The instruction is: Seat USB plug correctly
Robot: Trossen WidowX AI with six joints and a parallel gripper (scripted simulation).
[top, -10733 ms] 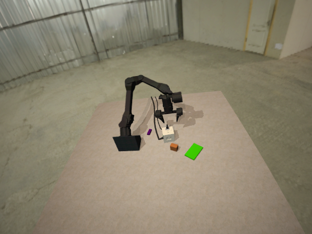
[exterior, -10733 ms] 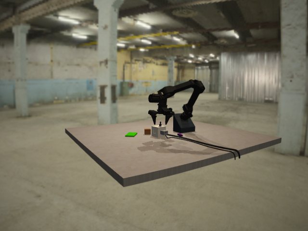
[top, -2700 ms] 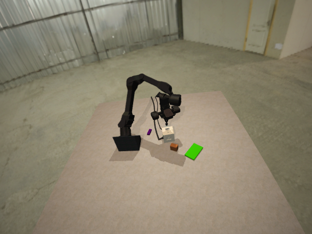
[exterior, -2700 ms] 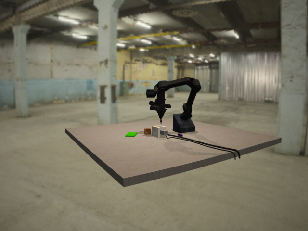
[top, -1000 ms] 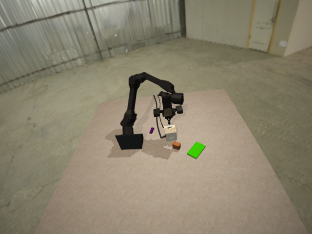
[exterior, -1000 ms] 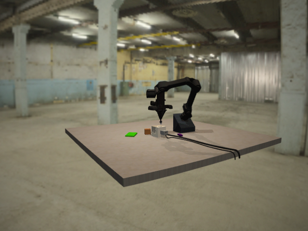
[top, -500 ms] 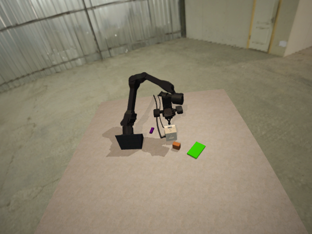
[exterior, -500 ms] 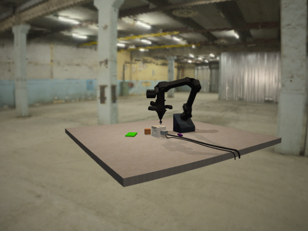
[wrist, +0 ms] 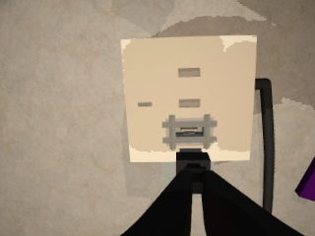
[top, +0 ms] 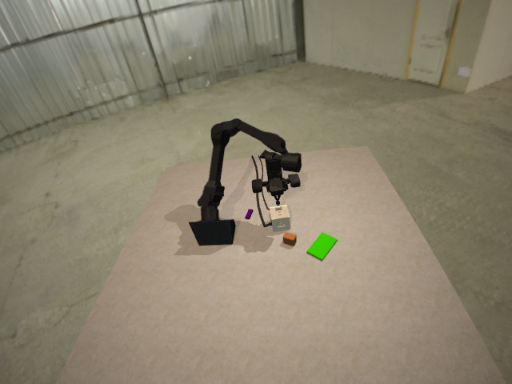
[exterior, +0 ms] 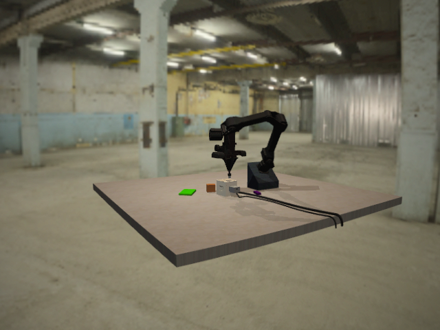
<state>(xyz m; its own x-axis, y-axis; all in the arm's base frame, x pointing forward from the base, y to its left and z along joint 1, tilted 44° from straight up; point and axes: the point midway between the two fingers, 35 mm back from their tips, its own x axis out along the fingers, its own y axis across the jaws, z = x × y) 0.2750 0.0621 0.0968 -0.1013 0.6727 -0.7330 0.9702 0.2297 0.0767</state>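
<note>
The orange block is 50 mm ahead of my gripper tip, 120 mm to the right of it and 110 mm below it. The rest, counted from my gripper tip: dark USB plug (10 mm below); then small purple piece (150 mm behind, 40 mm to the left, 120 mm below); then green flat card (180 mm ahead, 140 mm to the right, 120 mm below).
</note>
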